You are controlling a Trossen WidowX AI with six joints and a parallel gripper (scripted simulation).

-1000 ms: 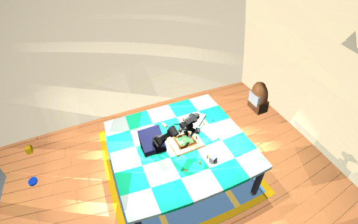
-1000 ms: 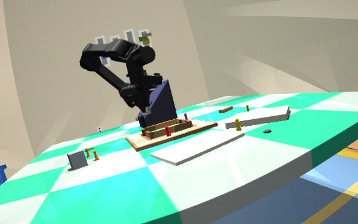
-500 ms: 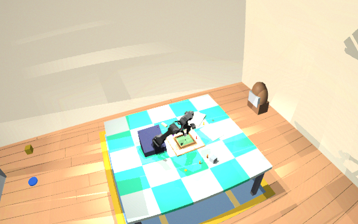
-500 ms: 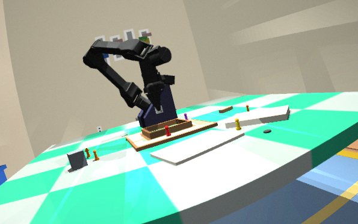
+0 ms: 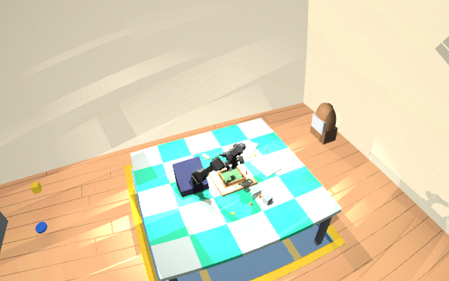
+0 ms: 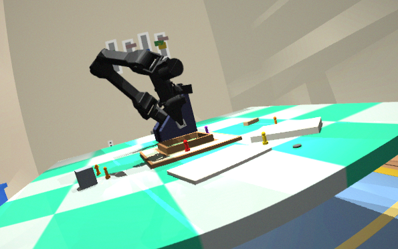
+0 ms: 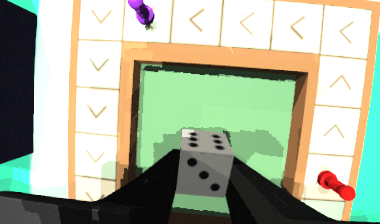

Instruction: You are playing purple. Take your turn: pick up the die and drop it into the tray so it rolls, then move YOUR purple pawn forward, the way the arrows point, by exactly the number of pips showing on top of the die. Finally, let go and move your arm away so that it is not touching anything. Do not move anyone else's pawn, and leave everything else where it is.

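Right now the purple pawn is 7 cm behind my gripper tip, 10 cm to the left of it and 5 cm below it. From my gripper tip the other things lie so: yellow pawn 28 cm ahead, 15 cm to the left, 7 cm below; then red pawn 12 cm ahead, 2 cm to the right, 5 cm below; then white die right at my gripper tip.
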